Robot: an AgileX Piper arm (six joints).
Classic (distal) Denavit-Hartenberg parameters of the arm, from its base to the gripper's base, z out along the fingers. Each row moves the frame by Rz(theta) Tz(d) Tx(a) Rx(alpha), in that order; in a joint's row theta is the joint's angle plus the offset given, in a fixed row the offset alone. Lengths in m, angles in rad.
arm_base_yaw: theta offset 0  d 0.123  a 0  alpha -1.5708
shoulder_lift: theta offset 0.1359  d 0  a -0.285  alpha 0
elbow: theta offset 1.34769  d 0  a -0.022  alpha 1.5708
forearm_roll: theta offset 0  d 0.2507  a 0  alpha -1.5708
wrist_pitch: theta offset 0  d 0  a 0  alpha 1.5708
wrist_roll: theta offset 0  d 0.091  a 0  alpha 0
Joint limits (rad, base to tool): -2.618..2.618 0..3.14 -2.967..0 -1.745..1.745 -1.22..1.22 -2.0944..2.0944
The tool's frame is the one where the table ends.
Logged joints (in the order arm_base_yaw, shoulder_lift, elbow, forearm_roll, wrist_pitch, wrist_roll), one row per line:
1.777, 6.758, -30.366, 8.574, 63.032, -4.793
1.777, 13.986, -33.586, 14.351, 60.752, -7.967
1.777, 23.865, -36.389, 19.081, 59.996, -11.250
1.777, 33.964, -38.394, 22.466, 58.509, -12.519
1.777, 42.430, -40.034, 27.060, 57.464, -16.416
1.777, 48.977, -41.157, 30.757, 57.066, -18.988
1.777, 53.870, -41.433, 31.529, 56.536, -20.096
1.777, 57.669, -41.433, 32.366, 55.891, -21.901
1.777, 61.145, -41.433, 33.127, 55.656, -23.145
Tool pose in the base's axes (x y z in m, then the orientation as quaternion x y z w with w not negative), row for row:
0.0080, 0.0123, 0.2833, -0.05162, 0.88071, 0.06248, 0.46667
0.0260, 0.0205, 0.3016, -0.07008, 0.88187, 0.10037, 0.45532
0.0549, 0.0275, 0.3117, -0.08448, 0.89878, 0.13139, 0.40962
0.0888, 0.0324, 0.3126, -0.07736, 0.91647, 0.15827, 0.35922
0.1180, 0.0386, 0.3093, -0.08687, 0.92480, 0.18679, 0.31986
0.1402, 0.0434, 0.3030, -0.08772, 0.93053, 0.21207, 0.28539
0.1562, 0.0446, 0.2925, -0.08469, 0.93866, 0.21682, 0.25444
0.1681, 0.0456, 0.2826, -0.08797, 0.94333, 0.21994, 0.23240
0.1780, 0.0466, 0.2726, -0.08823, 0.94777, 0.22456, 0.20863
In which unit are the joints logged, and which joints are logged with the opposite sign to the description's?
The joints are logged in degrees. Opposite sign: none.
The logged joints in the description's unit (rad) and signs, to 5 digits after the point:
0.03101, 0.11795, -0.52999, 0.14964, 1.10012, -0.08365
0.03101, 0.24410, -0.58619, 0.25047, 1.06032, -0.13905
0.03101, 0.41652, -0.63511, 0.33303, 1.04713, -0.19635
0.03101, 0.59278, -0.67010, 0.39211, 1.02117, -0.21850
0.03101, 0.74054, -0.69873, 0.47229, 1.00294, -0.28651
0.03101, 0.85481, -0.71833, 0.53681, 0.99599, -0.33140
0.03101, 0.94021, -0.72314, 0.55028, 0.98674, -0.35074
0.03101, 1.00651, -0.72314, 0.56489, 0.97548, -0.38224
0.03101, 1.06718, -0.72314, 0.57818, 0.97138, -0.40396

